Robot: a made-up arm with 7 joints. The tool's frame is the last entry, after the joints. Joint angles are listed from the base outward. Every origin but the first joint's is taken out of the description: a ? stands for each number. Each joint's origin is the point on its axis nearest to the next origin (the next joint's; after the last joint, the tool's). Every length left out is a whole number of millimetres.
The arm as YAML. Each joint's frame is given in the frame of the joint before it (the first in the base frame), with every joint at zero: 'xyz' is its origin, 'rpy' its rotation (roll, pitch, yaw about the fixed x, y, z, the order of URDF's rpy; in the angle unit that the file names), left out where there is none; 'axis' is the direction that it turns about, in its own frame. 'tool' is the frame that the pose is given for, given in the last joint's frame.
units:
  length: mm
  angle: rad
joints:
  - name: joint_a
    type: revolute
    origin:
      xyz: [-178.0, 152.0, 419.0]
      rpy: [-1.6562, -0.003, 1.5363]
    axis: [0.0, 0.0, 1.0]
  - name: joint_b
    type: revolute
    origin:
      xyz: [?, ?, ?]
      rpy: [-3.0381, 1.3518, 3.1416]
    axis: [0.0, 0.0, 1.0]
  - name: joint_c
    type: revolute
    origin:
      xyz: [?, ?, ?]
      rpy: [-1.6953, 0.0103, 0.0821]
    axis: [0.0, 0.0, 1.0]
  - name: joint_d
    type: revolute
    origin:
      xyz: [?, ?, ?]
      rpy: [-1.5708, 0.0, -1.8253]
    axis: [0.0, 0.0, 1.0]
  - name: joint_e
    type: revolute
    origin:
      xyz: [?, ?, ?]
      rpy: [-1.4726, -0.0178, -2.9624]
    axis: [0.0, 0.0, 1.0]
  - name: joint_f
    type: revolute
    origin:
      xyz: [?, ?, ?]
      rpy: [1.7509, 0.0, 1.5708]
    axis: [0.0, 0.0, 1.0]
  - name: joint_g
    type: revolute
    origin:
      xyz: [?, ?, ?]
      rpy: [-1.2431, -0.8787, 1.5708]
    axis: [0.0, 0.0, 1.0]
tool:
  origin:
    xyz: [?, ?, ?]
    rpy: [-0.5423, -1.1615, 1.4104]
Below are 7 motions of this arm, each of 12 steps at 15 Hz.
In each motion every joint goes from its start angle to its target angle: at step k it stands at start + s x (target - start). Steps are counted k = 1, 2, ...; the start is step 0. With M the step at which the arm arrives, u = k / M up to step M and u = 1 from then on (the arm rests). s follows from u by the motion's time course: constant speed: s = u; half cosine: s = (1 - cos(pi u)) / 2; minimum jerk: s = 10 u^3 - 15 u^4 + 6 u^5.
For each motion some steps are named. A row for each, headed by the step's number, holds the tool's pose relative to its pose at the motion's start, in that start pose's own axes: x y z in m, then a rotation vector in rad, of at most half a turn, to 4 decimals.
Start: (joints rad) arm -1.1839 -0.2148 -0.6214 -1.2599 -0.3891 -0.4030 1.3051
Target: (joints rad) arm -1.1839 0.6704 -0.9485 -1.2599 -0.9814 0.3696 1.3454
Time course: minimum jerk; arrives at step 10
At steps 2, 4, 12:
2: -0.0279 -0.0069 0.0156 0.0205 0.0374 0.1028
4: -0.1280 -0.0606 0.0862 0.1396 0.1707 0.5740
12: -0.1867 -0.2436 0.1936 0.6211 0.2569 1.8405

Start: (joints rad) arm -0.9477 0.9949 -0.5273 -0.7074 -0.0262 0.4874 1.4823
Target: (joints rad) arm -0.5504 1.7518 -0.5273 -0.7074 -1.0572 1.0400 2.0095
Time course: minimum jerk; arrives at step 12
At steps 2, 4, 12:
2: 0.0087 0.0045 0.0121 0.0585 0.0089 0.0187
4: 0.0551 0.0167 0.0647 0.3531 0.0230 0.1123
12: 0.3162 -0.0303 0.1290 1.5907 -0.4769 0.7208

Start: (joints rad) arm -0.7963 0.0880 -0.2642 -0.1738 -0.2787 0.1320 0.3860
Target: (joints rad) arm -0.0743 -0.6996 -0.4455 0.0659 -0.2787 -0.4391 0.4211
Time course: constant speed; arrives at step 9
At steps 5, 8, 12:
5: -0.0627 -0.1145 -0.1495 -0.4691 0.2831 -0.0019
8: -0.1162 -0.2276 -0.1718 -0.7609 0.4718 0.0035
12: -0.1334 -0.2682 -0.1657 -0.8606 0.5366 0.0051

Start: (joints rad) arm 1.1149 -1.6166 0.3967 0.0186 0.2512 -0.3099 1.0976
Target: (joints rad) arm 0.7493 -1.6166 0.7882 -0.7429 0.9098 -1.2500 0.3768
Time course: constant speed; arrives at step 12
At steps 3, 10, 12:
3: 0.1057 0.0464 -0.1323 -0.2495 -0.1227 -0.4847
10: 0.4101 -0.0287 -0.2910 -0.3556 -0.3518 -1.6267
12: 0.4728 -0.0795 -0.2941 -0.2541 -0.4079 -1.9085

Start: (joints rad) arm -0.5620 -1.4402 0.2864 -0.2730 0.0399 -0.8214 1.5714
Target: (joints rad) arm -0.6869 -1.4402 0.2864 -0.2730 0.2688 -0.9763 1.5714
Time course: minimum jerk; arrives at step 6
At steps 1, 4, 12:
1: 0.0012 0.0024 -0.0019 0.0059 -0.0103 -0.0092
4: 0.0308 0.0527 -0.0367 0.1419 -0.2249 -0.2023
12: 0.0404 0.0661 -0.0444 0.1832 -0.2831 -0.2551

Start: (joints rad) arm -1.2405 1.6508 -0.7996 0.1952 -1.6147 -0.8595 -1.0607
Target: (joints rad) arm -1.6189 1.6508 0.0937 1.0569 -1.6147 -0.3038 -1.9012
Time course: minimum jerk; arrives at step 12
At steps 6, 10, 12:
6: 0.0647 -0.0768 -0.0640 0.0374 0.2308 -0.7082
10: 0.1301 -0.1415 -0.1315 -0.0026 0.7164 -1.3251
12: 0.1342 -0.1465 -0.1372 -0.0074 0.7620 -1.3685

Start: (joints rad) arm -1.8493 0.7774 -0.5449 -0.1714 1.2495 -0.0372 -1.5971
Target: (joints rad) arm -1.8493 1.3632 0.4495 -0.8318 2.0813 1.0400 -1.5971
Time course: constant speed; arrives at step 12
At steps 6, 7, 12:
6: -0.1217 0.0272 0.1665 -0.1964 0.6929 -0.7608
7: -0.1252 0.0310 0.1814 -0.2700 0.7634 -0.9219
12: -0.1229 0.0081 0.1944 -0.7514 0.8465 -1.8140

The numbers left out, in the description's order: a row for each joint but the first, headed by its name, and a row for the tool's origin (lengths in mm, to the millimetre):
joint_b: -74.0 28.0 0.0
joint_c: 14.0 63.0 0.0
joint_d: -401.0 97.0 0.0
joint_e: 354.0 49.0 0.0
joint_f: 24.0 -27.0 0.0
joint_g: 151.0 0.0 0.0
tool: -74.0 -15.0 0.0

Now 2 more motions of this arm.
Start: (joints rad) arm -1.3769 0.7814 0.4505 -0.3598 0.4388 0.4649 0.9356
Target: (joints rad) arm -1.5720 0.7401 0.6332 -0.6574 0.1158 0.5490 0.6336
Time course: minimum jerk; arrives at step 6
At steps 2, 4, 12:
2: -0.0054 -0.0076 -0.0122 -0.0563 0.0402 0.0534
4: -0.0163 -0.0286 -0.0395 -0.2087 0.1466 0.2004
12: -0.0189 -0.0360 -0.0470 -0.2615 0.1835 0.2539

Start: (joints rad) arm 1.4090 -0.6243 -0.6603 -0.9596 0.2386 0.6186 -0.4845
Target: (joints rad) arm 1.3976 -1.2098 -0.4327 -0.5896 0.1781 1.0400 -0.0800
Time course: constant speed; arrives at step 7
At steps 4, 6, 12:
4: 0.0543 0.1725 -0.0426 0.0746 -0.2649 -0.1895
6: 0.0970 0.2537 -0.0840 0.0896 -0.4394 -0.2691
12: 0.1226 0.2912 -0.1092 0.0900 -0.5367 -0.3025

